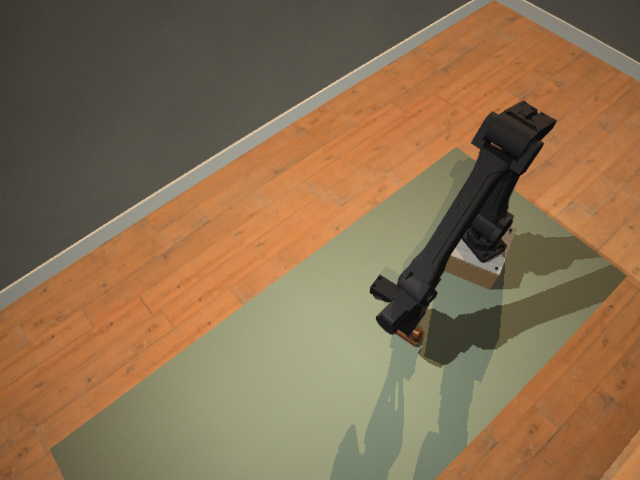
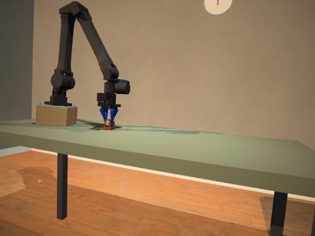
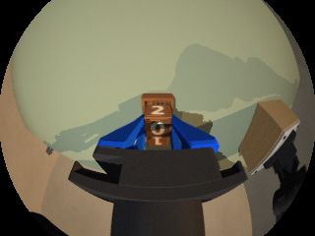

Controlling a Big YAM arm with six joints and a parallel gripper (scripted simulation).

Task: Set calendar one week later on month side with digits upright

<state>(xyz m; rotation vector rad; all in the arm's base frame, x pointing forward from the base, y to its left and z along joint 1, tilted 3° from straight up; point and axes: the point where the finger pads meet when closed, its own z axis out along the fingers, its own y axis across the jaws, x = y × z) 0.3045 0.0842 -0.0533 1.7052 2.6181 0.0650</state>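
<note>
Now: hand right at the brown digit cube. Round my hand: brown tray (1 cm behind, 1 cm to the left, 3 cm below).
</note>
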